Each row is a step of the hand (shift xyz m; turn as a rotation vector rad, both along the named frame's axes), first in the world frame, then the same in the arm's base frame.
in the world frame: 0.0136 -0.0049 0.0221 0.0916 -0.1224 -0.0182
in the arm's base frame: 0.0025 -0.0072 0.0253 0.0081 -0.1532 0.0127
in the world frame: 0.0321 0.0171 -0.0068 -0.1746 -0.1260 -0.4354
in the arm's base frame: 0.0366 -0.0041 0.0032 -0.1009 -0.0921 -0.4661
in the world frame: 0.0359 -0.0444 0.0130 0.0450 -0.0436 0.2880
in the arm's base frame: 0.0002 -0.0534 0.0241 -0.0602 -0.0067 0.2884
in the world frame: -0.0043 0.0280 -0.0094 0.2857 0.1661 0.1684
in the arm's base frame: 0.0147 0.0237 -0.0107 0.2772 0.0170 0.2458
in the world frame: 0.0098 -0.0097 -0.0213 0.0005 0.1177 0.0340
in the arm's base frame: 0.0076 -0.0172 -0.0171 0.0581 0.1034 0.0308
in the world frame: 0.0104 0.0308 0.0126 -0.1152 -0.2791 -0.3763
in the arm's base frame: 0.0224 0.0223 0.0147 -0.1546 -0.2393 -0.3893
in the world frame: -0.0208 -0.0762 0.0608 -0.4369 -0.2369 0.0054
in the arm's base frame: -0.0743 -0.0408 0.0525 -0.4793 0.0368 -0.1261
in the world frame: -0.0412 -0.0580 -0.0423 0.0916 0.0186 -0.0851
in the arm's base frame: -0.0546 -0.0339 -0.0521 0.1038 -0.0489 -0.0530
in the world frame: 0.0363 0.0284 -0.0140 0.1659 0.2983 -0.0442
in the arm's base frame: 0.0481 0.0017 -0.0025 0.3094 0.1506 0.0047
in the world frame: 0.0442 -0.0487 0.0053 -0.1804 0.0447 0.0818
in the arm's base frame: 0.0062 -0.0628 0.0194 -0.1376 0.1478 0.0215
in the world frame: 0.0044 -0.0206 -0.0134 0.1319 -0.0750 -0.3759
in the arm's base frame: -0.0048 -0.0219 -0.0111 0.1550 -0.2015 -0.3158
